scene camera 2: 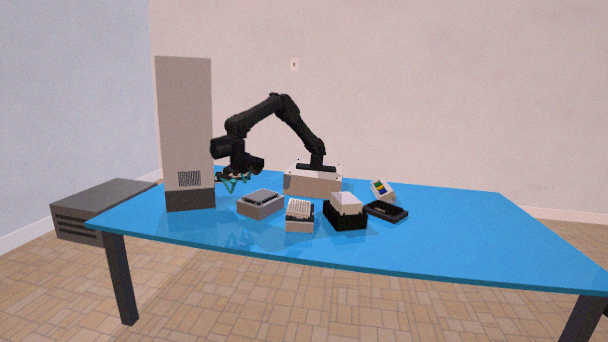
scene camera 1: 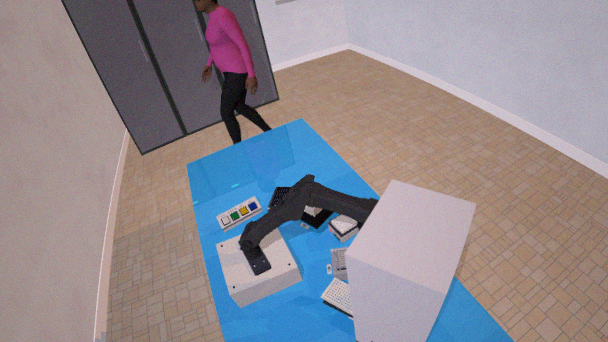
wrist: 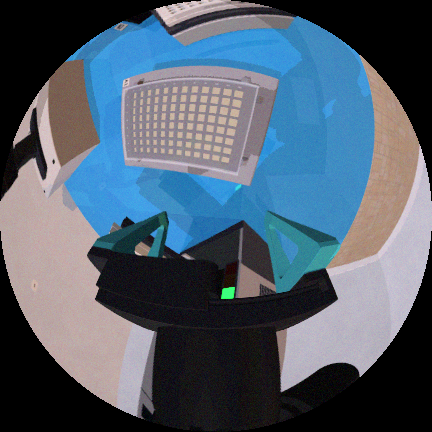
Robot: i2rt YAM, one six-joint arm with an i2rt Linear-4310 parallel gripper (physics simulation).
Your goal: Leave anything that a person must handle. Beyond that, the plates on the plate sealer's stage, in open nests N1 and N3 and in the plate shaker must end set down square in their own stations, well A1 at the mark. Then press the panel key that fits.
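Note:
My open gripper (scene camera 2: 238,183) (wrist: 215,216) hangs beside the tall pale tower (scene camera 1: 415,225) (scene camera 2: 187,115) (wrist: 255,267); no plate is between its fingers. The tower hides it in scene camera 1. A grey-framed plate (scene camera 2: 261,195) (wrist: 185,125) lies on a grey block (scene camera 2: 260,208) (wrist: 263,132), apart from the fingertips. A white plate (scene camera 1: 339,294) on a dark base shows partly behind the left finger in the wrist view. Another white plate (scene camera 2: 300,207) sits on a light block. A pale-topped plate (scene camera 2: 346,201) sits on a black block (scene camera 2: 345,220). A black plate (scene camera 1: 281,196) (scene camera 2: 386,207) lies farther along. Station labels are unreadable.
The key panel (scene camera 1: 239,213) (scene camera 2: 383,190) has white, green, yellow and blue keys. The pale robot base (scene camera 1: 257,285) (scene camera 2: 312,186) stands near the table edge. A person in pink (scene camera 1: 230,42) is beyond the table's far end. A low grey cabinet (scene camera 2: 102,202) stands beside the table (scene camera 2: 450,250).

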